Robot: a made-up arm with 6 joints.
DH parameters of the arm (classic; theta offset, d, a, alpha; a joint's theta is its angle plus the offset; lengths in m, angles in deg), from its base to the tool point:
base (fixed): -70.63 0 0.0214 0
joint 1: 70.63 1.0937 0.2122 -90
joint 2: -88.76 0 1.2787 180
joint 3: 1.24 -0.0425 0.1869 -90
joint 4: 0 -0.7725 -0.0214 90
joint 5: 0 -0.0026 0.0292 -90
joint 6: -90 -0.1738 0.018 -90
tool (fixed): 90 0.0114 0 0
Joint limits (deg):
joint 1: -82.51..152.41
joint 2: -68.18..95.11
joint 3: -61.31..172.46
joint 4: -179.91..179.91
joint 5: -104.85..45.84
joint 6: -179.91..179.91
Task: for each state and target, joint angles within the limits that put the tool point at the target. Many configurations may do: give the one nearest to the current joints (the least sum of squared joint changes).
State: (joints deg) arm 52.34 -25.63 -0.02 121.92 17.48 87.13
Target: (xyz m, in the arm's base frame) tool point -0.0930 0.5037 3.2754
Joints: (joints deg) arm 93.65 -1.39 59.39 116.75 2.04 84.21
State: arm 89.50 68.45 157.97 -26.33 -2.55 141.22
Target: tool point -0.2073 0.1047 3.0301
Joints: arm 129.95 25.14 140.09 -30.07 -16.82 142.87
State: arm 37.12 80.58 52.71 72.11 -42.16 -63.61
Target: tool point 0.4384 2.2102 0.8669
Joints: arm 81.18 78.31 38.87 68.77 -44.24 -64.19
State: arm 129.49 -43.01 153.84 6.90 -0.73 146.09
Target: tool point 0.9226 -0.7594 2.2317
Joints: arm 144.33 -20.60 152.24 7.00 -1.45 146.23
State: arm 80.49 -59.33 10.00 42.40 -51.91 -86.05
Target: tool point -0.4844 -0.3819 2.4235
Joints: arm 32.33 -67.78 -5.11 31.05 -51.10 -87.37
